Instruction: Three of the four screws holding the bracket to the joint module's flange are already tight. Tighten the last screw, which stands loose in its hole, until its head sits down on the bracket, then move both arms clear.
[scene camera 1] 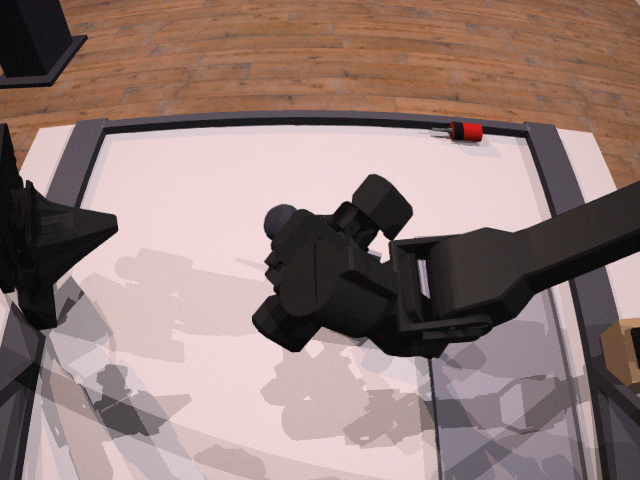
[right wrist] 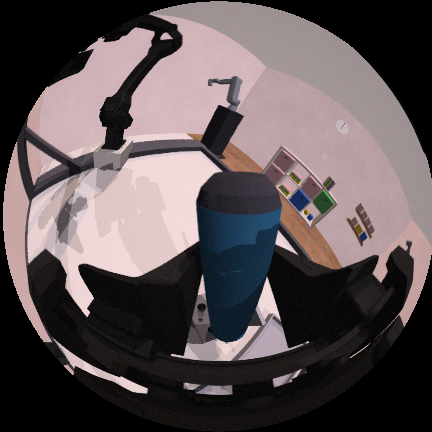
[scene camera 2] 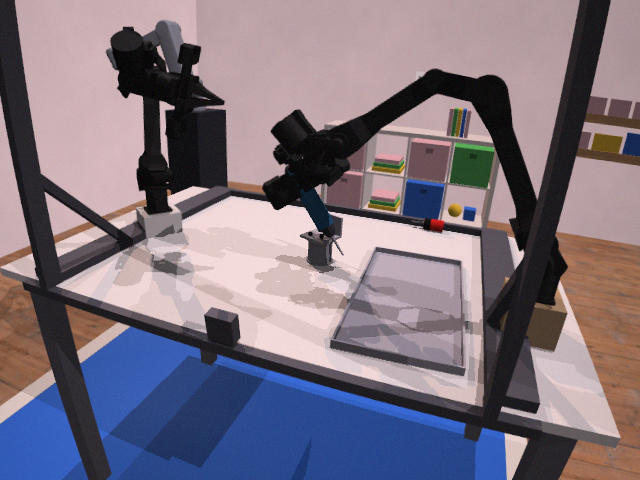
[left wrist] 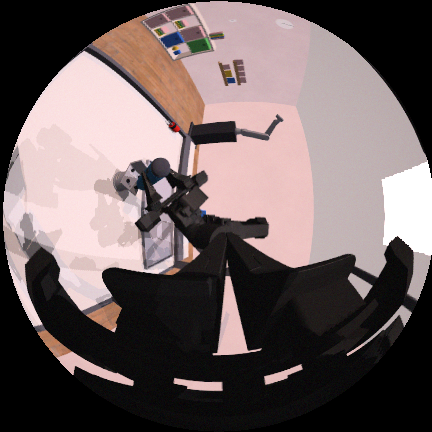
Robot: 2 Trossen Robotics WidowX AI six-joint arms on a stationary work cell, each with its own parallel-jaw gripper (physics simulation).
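Pixels of known places: left gripper, fingertip midpoint: [scene camera 1: 117,223] [scene camera 2: 224,103] [left wrist: 225,237]; right gripper, fingertip midpoint: [right wrist: 233,246] [scene camera 2: 300,185] [left wrist: 150,166]; left arm's base, origin of the base link: [right wrist: 113,144] [scene camera 2: 158,209].
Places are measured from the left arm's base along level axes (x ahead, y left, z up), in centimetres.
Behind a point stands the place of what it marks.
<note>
The grey joint module [scene camera 2: 319,253] @[z -2.6, x 40.4, y 25.8 cm] [left wrist: 119,183] @[z -2.6, x 37.2, y 25.0 cm] stands on the table with the bracket [scene camera 2: 337,225] @[z 3.2, x 39.9, y 31.0 cm] [right wrist: 202,330] @[z 0.9, x 40.5, y 25.2 cm] on top. In the right wrist view, one dark-headed screw [right wrist: 201,307] @[z 1.2, x 37.1, y 25.4 cm] stands up from the bracket; the other screws are partly hidden. My right gripper [scene camera 2: 305,189] @[z 12.1, x 33.4, y 24.5 cm] [right wrist: 233,246] @[z 12.1, x 33.4, y 24.5 cm] is shut on the blue screwdriver [scene camera 2: 316,209] @[z 8.0, x 39.6, y 24.9 cm] [left wrist: 144,181] [right wrist: 237,270] @[z 14.6, x 35.9, y 22.7 cm], also seen by its grey end cap in scene camera 1 [scene camera 1: 279,221] @[z 17.4, x 33.4, y 21.9 cm]. The screwdriver is tilted, its thin shaft beside the bracket's edge in scene camera 2. My left gripper [scene camera 1: 116,222] @[z 30.3, x 29.6, y 7.9 cm] [scene camera 2: 222,101] @[z 30.3, x 29.6, y 7.9 cm] [left wrist: 225,237] @[z 30.3, x 29.6, y 7.9 cm] is shut and empty, high at the left.
A grey shallow tray [scene camera 2: 398,357] @[z -4.7, x 75.7, y 16.6 cm] lies right of the module. A red and black cylinder [scene camera 1: 466,131] @[z -2.8, x 38.4, y 68.2 cm] [scene camera 2: 435,224] @[z -3.2, x 39.4, y 68.4 cm] [left wrist: 174,127] @[z -2.8, x 38.0, y 67.5 cm] with thin leads lies by the back edge. A dark block [scene camera 2: 222,326] @[z -1.5, x 57.6, y -5.5 cm] stands at the front edge. Dark frame posts [scene camera 2: 560,180] @[z 28.2, x 91.9, y 18.8 cm] rise around the table.
</note>
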